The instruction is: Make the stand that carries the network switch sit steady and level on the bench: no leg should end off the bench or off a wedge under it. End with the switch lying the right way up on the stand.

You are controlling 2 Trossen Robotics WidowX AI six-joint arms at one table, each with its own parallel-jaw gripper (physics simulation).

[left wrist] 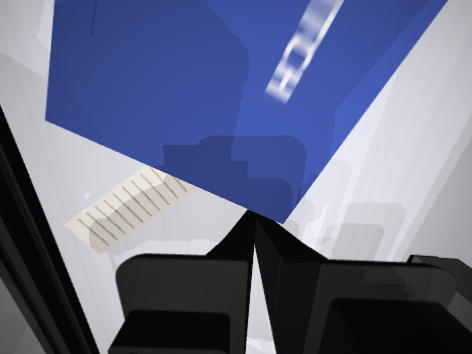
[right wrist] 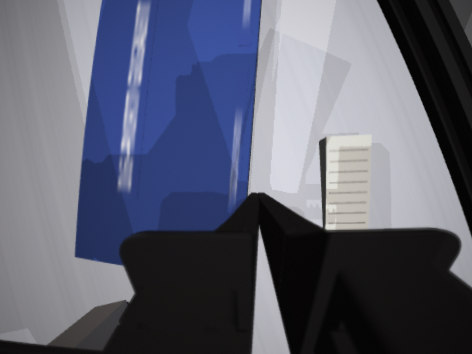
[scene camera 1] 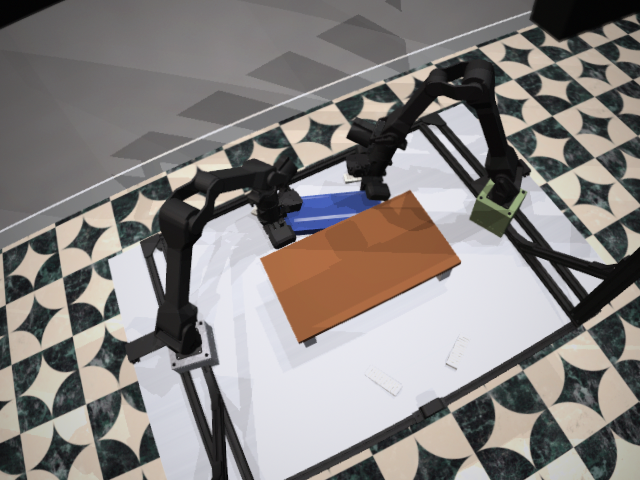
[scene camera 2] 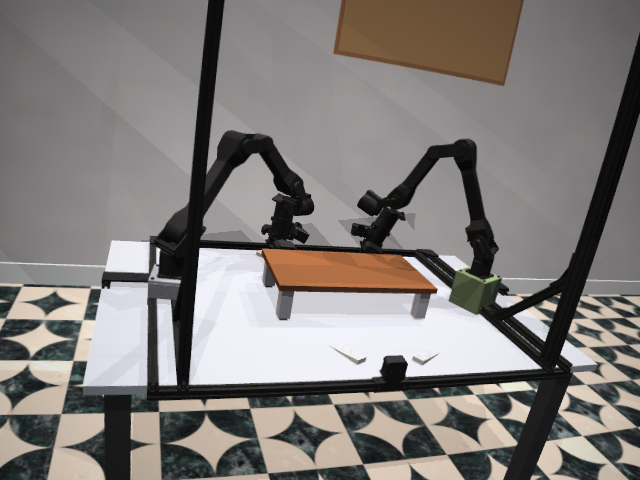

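Pixels of known places: left gripper, fingertip midpoint: (left wrist: pixel 253 216); right gripper, fingertip midpoint: (right wrist: pixel 257 199) (scene camera 1: pixel 361 191); left arm's base, origin of the base link: (scene camera 1: pixel 187 343) (scene camera 2: pixel 171 273); right arm's base, origin of the base link: (scene camera 1: pixel 502 195) (scene camera 2: pixel 479 273).
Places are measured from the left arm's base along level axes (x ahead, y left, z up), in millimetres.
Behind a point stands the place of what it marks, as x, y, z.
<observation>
The orange-brown stand (scene camera 1: pixel 361 258) @(458, 62, 35) (scene camera 2: pixel 351 271) @(457, 39, 35) is upright on grey legs; no wedge shows under the three legs visible in scene camera 2, and I cannot tell whether it is exactly level. The blue switch (scene camera 1: pixel 330 206) @(442, 278, -38) (left wrist: pixel 150 75) @(336, 315, -38) (right wrist: pixel 165 125) @(487, 256, -38) lies on the bench behind the stand, white-printed face up. My left gripper (scene camera 1: pixel 281 240) @(272, 258, -58) (left wrist: pixel 253 216) @(272, 258, -58) is shut and empty, above the switch's left end. My right gripper (scene camera 1: pixel 376 193) (right wrist: pixel 257 199) @(542, 304, -51) is shut and empty, above its right end. Pale wedges lie loose: two in front (scene camera 1: pixel 383 380) @(416, -209, -58) (scene camera 1: pixel 457 351) @(605, -203, -59), one at back right (scene camera 1: pixel 353 178) @(537, 360, -56) (right wrist: pixel 348 180) @(541, 366, -57), one at back left (left wrist: pixel 130 210) @(260, 333, -58).
The white bench (scene camera 1: pixel 320 413) @(255, -235, -65) (scene camera 2: pixel 232 356) @(159, -249, -65) is edged by a black frame (scene camera 1: pixel 361 441) (scene camera 2: pixel 284 390). A small black camera (scene camera 2: pixel 393 367) @(486, -320, -24) sits on the front rail. A green block (scene camera 1: pixel 493 211) @(822, 79, 24) (scene camera 2: pixel 474 290) @(833, 62, 2) is under the right arm's base. A dark post (scene camera 2: pixel 201 129) @(65, -381, 416) rises at the left.
</observation>
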